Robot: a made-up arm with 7 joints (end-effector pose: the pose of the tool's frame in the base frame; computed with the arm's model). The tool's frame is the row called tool.
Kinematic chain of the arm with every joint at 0, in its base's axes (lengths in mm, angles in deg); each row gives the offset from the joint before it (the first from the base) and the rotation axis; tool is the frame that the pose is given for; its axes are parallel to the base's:
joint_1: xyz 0 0 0 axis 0 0.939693 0.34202
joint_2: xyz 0 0 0 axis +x
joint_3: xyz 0 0 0 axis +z
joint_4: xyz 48.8 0 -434.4 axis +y
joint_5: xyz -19.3 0 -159.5 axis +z
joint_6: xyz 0 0 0 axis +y
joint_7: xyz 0 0 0 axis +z
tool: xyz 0 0 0
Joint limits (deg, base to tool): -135..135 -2.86..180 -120..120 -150..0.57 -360..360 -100..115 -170..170
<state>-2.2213 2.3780 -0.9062 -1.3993 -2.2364 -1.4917 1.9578</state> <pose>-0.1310 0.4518 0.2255 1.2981 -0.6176 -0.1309</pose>
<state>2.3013 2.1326 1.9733 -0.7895 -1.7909 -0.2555 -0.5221</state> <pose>0.2264 0.5303 0.0603 -0.9016 -1.4382 2.3050</pose>
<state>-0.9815 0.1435 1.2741 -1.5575 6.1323 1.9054 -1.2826</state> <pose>0.4385 0.1708 -0.1720 -0.1073 -0.6570 -0.3633</pose>
Working (the frame after each row of the table, in the pose's form):
after joint_1: 0.0000 0.0000 0.0000 0.0000 -0.9223 -0.3357
after joint_2: 0.0000 0.0000 0.0000 0.1318 -0.9448 -0.2689
after joint_3: 0.0000 0.0000 0.0000 -0.4721 -0.8674 0.9053
after joint_4: 0.3694 0.0382 -0.2306 0.3734 -2.2485 1.2155
after joint_5: 0.4385 0.1708 -0.1720 0.5328 -2.1773 1.1370
after joint_6: 0.4385 0.1708 -0.1720 -0.4924 -0.4752 0.8712
after joint_7: 0.4385 0.1708 -0.1720 -0.1073 -0.6570 -0.3633

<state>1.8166 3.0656 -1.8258 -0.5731 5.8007 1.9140 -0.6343</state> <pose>0.4727 0.3529 0.0352 -0.3532 -0.2735 0.1569</pose>
Working (the frame after each row of the table, in the pose's form):
after joint_1: 0.0000 0.0000 0.0000 0.0000 1.7070 0.6213
after joint_2: 0.0000 0.0000 0.0000 1.9028 0.9213 -2.2603
after joint_3: 0.0000 0.0000 0.0000 -0.3303 -1.5730 1.0943
after joint_4: 0.3680 0.2360 0.0012 -0.0083 -2.0715 1.2570
after joint_5: 0.4727 0.3529 0.0352 0.4636 -1.9171 0.9551
after joint_6: 0.4727 0.3529 0.0352 -0.4315 -0.1535 0.7804
after joint_7: 0.4727 0.3529 0.0352 -0.3532 -0.2735 0.1569

